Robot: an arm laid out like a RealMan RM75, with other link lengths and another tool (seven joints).
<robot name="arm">
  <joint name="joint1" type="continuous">
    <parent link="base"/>
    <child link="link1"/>
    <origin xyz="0 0 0.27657" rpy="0 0 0"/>
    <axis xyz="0 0 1"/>
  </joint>
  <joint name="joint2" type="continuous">
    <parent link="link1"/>
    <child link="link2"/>
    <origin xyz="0 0 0" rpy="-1.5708 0 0"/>
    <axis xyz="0 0 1"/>
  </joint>
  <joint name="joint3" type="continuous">
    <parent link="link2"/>
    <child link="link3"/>
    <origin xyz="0 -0.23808 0" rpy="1.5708 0 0"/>
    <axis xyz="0 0 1"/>
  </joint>
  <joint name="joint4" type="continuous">
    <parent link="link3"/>
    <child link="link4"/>
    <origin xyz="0 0 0" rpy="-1.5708 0 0"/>
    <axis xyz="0 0 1"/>
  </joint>
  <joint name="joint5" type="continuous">
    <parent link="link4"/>
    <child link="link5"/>
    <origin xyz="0 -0.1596 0" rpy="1.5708 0 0"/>
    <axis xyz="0 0 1"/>
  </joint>
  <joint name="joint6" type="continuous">
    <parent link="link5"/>
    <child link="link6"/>
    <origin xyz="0 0 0" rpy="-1.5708 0 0"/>
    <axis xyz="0 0 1"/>
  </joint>
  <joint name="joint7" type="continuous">
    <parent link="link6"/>
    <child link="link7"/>
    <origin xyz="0 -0.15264 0" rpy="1.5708 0 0"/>
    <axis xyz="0 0 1"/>
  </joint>
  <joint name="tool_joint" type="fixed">
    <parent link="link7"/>
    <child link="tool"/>
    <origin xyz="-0.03 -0.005 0.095" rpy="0 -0.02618 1.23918"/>
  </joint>
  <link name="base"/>
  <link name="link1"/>
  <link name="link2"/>
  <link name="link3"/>
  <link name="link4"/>
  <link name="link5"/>
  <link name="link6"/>
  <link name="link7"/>
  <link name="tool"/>
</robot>
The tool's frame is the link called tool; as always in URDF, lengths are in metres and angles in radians. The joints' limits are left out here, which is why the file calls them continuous.
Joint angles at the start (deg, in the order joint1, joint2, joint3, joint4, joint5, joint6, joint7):
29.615, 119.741, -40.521, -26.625, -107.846, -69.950, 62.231
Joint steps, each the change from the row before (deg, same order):
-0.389, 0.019, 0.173, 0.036, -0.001, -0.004, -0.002
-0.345, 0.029, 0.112, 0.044, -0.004, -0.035, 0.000
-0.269, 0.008, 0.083, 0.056, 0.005, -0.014, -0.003
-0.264, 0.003, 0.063, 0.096, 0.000, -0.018, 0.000
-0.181, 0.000, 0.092, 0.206, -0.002, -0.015, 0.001
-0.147, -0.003, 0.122, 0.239, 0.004, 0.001, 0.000
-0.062, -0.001, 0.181, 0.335, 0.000, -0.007, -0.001
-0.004, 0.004, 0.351, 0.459, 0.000, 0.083, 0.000
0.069, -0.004, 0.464, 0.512, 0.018, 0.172, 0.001
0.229, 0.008, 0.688, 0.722, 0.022, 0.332, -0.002
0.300, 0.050, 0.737, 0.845, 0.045, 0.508, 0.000
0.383, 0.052, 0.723, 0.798, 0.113, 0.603, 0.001
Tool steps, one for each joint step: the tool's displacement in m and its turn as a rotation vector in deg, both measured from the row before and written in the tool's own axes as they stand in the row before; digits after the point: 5 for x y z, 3 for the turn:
0.00023, -0.00232, -0.00155, 0.162, -0.245, 0.419
0.00059, -0.00197, -0.00126, 0.125, -0.147, 0.373
0.00039, -0.00164, -0.00103, 0.112, -0.123, 0.299
0.00060, -0.00170, -0.00097, 0.118, -0.083, 0.320
0.00073, -0.00140, -0.00062, 0.073, -0.035, 0.365
0.00059, -0.00129, -0.00052, 0.057, -0.052, 0.380
0.00062, -0.00089, -0.00020, -0.006, -0.023, 0.425
0.00008, -0.00096, -0.00006, -0.014, -0.155, 0.569
-0.00064, -0.00079, 0.00010, -0.024, -0.279, 0.610
-0.00135, -0.00052, 0.00068, -0.059, -0.424, 0.778
-0.00142, -0.00065, 0.00123, -0.021, -0.490, 0.892
-0.00203, -0.00014, 0.00156, -0.040, -0.567, 0.812

